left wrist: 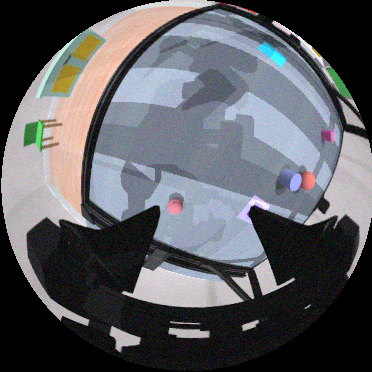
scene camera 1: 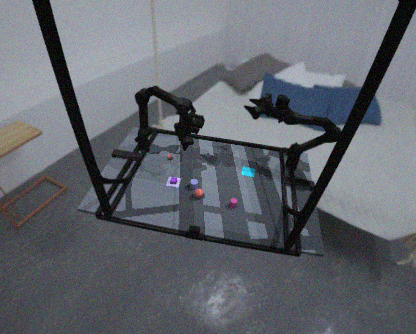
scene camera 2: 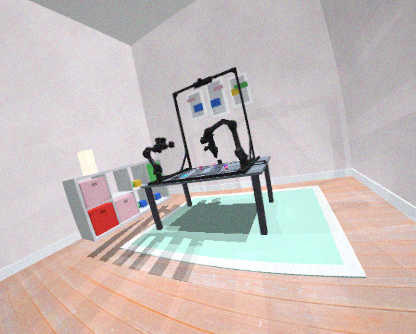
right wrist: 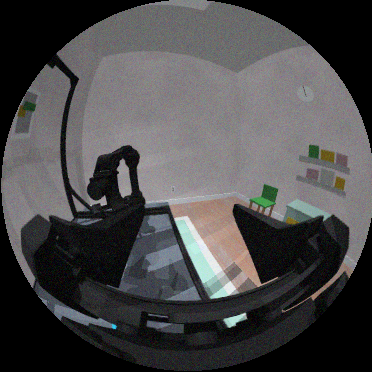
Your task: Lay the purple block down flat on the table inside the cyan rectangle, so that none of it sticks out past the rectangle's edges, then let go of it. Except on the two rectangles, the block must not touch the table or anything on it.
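The purple block sits on the pale lilac rectangle, at the left of the table in scene camera 1. In the left wrist view the block is hidden behind a finger. The cyan rectangle lies bare, to the right of the block in scene camera 1. My left gripper is open and empty, pointing down above the table, behind the block in scene camera 1. My right gripper is open and empty, raised high and far from the block.
A blue-violet cylinder and an orange-red ball stand close right of the block in scene camera 1. A pink ball lies behind it. A magenta cylinder stands nearer the front. Black frame bars border the table.
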